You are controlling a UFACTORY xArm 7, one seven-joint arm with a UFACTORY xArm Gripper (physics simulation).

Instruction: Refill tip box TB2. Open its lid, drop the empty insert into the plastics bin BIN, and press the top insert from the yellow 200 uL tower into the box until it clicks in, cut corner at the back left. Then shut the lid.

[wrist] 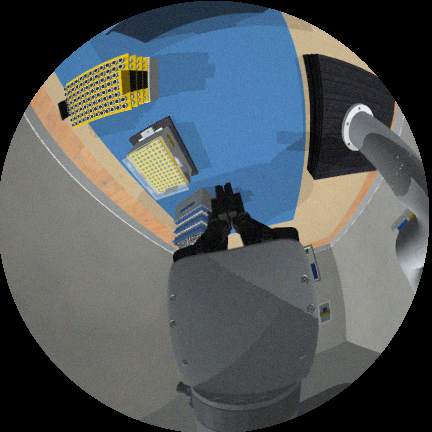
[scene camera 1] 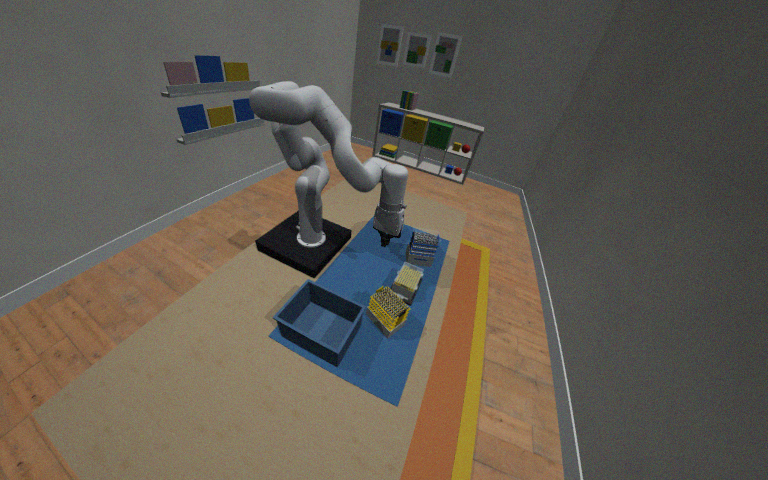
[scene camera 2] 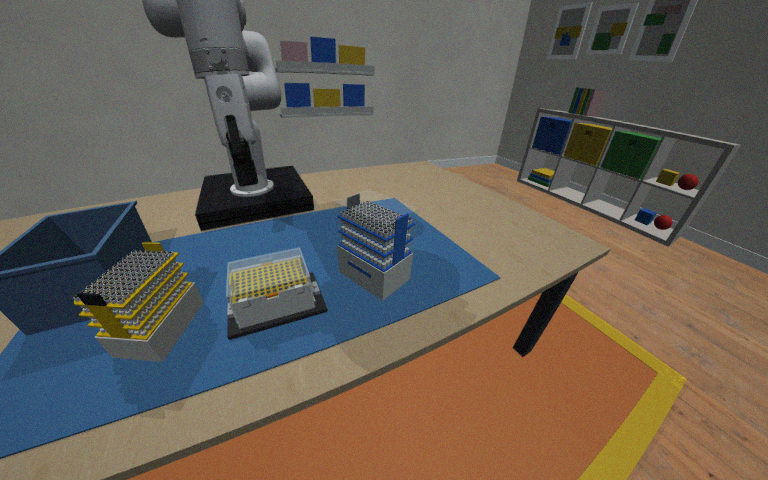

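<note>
The tip box (scene camera 1: 403,290) (scene camera 2: 274,310) stands on a black base (scene camera 2: 320,303) on the blue mat. Its label is not legible. A yellow insert (scene camera 2: 269,278) (wrist: 159,165) with rows of holes sits in it, and its clear lid (scene camera 2: 260,256) appears shut over the insert. The yellow tower (scene camera 1: 388,308) (scene camera 2: 135,297) (wrist: 100,92) of stacked tip inserts stands beside the box, on the side toward the bin. The bin (scene camera 1: 308,341) (scene camera 2: 50,300) is an open dark blue tray; no insert shows inside. My gripper (scene camera 1: 385,243) (scene camera 2: 246,180) (wrist: 225,192) is shut and empty, raised above the mat, away from the box.
A blue tower (scene camera 1: 422,247) (scene camera 2: 373,249) (wrist: 192,217) of stacked inserts stands on the other side of the box, close to my gripper in the wrist view. The arm's black base plate (scene camera 1: 283,249) (scene camera 2: 254,211) (wrist: 332,150) is at the table's rear.
</note>
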